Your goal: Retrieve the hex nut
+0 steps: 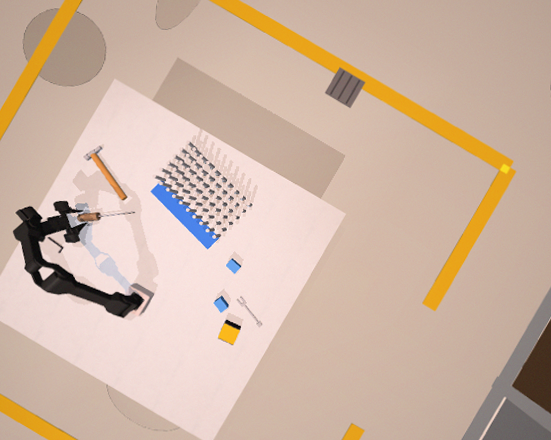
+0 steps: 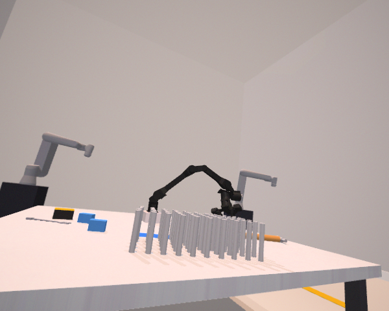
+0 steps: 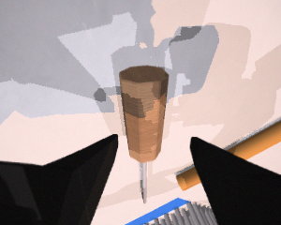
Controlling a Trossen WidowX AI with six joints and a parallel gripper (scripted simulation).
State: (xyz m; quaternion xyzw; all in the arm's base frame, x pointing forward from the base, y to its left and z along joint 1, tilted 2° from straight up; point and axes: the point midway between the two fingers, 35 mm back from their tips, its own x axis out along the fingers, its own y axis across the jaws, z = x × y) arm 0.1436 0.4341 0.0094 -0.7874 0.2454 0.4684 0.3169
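The screwdriver is 80 mm to the right of my gripper tip, 70 mm ahead of it and 30 mm below it. Also, from my gripper tip: blue taped strip 350 mm to the right, 290 mm ahead, 50 mm below; black hex key 210 mm behind, 40 mm to the left, 40 mm below; grey wrench 890 mm to the right, 110 mm ahead, 40 mm below.
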